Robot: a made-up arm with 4 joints.
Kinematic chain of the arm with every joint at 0, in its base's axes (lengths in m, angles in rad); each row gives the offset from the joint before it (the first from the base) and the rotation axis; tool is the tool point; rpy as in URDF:
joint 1: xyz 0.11 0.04 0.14 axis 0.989 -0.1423 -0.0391
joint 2: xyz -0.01 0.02 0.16 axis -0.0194 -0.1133 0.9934
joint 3: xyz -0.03 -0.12 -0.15 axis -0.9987 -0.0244 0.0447
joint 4: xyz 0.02 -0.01 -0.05 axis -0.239 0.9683 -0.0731
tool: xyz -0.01 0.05 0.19 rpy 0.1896 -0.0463 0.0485
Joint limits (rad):
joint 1: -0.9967..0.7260
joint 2: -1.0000..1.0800
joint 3: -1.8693..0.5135
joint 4: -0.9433..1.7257
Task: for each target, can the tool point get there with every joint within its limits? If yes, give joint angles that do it. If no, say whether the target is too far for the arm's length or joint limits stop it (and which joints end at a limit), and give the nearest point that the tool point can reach.
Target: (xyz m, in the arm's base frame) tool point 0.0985 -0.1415 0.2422
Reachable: yes | joints -0.1232 -0.6379 -1.3200 0.8784
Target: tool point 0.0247 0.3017 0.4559
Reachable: no: joint limits stop it (at a limit: joint 1) | nearest point 0.0133 0.1339 0.3037 | short by 0.227 m
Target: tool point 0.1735 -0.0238 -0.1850
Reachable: no: joint limits stop it (at a limit: joint 1, joint 3, joint 4) | nearest point 0.1445 -0.0063 -0.0399 | short by 0.149 m
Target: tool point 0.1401 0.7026 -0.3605
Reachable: no: too far | nearest point 0.2131 0.1883 0.0343 | short by 0.652 m
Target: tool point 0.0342 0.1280 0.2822
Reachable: yes | joints -0.7875 -0.6841 -0.0639 -0.0619
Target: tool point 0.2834 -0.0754 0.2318
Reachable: yes | joints 0.5028 0.7015 -1.0808 0.6397
